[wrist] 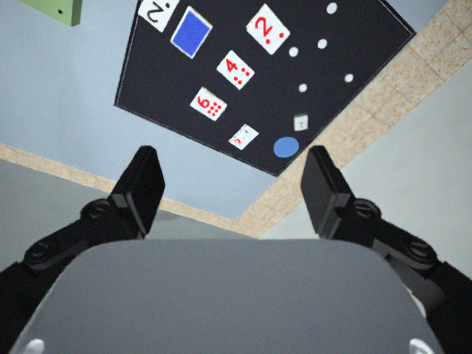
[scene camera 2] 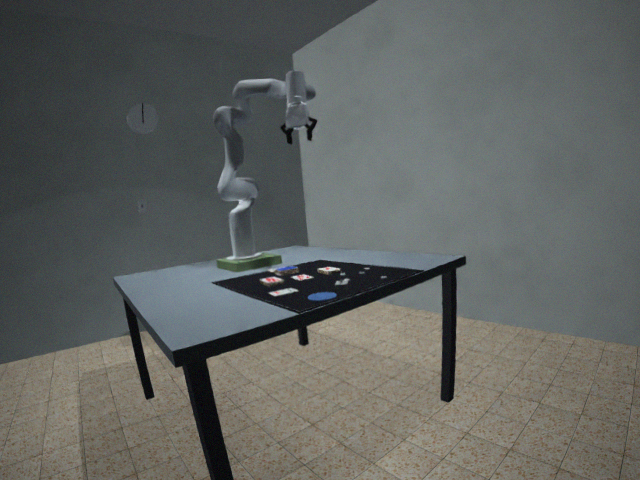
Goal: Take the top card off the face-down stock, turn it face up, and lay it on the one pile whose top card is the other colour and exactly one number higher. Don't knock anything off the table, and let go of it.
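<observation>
The face-down stock point(scene camera 2: 286, 269) point(wrist: 191, 32) shows a blue back. A pile with a red 2 point(scene camera 2: 328, 270) point(wrist: 268, 29), one with a red 4 point(scene camera 2: 301, 277) point(wrist: 235, 70) and one with a red 6 point(scene camera 2: 271, 280) point(wrist: 208, 104) lie face up on the black mat point(scene camera 2: 242, 284) point(wrist: 165, 85). A card with a black 2 point(wrist: 159, 12) lies beside the stock, partly cut off in the wrist view. My gripper point(scene camera 2: 299, 140) point(wrist: 232, 166) is open and empty, high above the table.
A small card with a red 3 and a black 4 point(scene camera 2: 283, 291) point(wrist: 244, 137), a blue disc point(scene camera 2: 322, 296) point(wrist: 286, 147), a small grey-white block point(scene camera 2: 342, 282) point(wrist: 300, 122) and several white discs lie on the mat. A green base point(scene camera 2: 248, 262) point(wrist: 57, 11) stands under the arm on the table point(scene camera 2: 170, 310) point(wrist: 75, 100).
</observation>
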